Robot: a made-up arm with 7 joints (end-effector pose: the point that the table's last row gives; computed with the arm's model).
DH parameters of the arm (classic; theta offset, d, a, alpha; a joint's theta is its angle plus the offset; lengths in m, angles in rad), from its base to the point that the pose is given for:
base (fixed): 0 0 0 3.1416
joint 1: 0 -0.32 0 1.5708
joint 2: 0 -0.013 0 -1.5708
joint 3: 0 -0.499 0 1.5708
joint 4: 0 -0.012 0 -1.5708
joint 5: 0 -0.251 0 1.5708
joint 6: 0 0 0 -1.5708
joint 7: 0 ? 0 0
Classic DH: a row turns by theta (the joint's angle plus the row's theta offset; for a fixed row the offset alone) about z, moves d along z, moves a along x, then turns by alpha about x.
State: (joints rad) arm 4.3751 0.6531 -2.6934 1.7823 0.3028 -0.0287 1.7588
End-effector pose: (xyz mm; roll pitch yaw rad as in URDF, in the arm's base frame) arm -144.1 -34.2 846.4 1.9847 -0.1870 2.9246
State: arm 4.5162 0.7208 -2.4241 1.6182 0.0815 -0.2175 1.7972
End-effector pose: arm -248.9 91.8 869.7 2.2626 0.2070 2.5579
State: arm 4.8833 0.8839 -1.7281 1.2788 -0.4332 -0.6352 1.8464
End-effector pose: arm -204.6 537.2 739.1 2.5560 1.1263 1.5324
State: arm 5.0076 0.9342 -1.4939 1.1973 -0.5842 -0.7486 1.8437
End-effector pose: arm -83.6 635.6 661.7 2.2195 1.3321 0.8057
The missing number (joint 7, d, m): -0.103
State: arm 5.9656 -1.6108 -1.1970 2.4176 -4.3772 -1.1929 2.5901
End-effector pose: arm -301.6 81.8 297.8 -0.3124 0.5881 -2.7713
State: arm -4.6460 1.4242 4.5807 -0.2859 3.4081 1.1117 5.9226
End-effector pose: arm -231.7 -738.1 420.9 1.7172 0.4064 1.7283
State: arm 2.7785 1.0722 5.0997 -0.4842 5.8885 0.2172 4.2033
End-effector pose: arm -702.8 -107.6 757.4 2.4795 -0.6718 0.9680
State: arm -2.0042 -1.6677 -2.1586 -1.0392 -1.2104 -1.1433 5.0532
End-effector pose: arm 433.8 -503.3 491.6 -3.1387 -0.0497 1.0307
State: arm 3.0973 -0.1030 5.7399 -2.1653 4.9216 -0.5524 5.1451
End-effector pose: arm 221.5 220.3 597.7 0.1775 0.9236 -1.5903
